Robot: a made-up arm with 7 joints.
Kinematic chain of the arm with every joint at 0, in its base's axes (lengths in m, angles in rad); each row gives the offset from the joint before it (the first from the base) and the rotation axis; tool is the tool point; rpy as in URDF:
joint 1: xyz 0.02 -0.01 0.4 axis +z
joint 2: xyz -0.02 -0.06 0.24 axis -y
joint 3: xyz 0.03 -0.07 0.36 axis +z
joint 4: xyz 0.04 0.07 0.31 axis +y
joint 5: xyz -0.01 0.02 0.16 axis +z
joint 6: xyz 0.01 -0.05 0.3 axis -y
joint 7: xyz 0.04 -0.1 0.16 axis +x
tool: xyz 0 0.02 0.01 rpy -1.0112 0.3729 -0.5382
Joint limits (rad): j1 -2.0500..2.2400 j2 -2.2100..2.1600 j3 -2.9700..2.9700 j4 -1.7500..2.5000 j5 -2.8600..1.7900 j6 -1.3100..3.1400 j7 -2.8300..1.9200
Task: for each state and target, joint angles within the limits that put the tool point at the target. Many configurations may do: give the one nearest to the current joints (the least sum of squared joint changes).
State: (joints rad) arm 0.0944 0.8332 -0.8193 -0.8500 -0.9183 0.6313 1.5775
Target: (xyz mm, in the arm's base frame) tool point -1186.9 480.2 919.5
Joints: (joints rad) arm -0.4201 1.3228 -0.7747 -0.0056 -0.9098 0.3896 1.5242
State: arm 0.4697 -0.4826 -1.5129 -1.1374 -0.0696 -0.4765 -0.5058
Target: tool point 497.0 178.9 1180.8
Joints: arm -0.4424 -0.8035 -1.4082 -1.7500 -0.3642 -0.6544 -0.5823
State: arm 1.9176 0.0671 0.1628 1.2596 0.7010 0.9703 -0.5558
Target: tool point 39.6 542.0 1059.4
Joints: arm 1.7438 0.0614 0.1411 2.0256 0.8986 0.9381 -0.5835
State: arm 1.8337 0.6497 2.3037 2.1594 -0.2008 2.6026 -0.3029
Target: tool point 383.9 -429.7 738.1
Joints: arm 2.2400 0.8824 2.8942 2.5000 -0.0951 2.8243 -0.3460
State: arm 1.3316 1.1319 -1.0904 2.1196 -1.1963 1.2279 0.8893
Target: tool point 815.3 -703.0 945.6
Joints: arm 1.6195 1.4713 -1.4732 1.7965 -1.0828 1.1093 0.9120
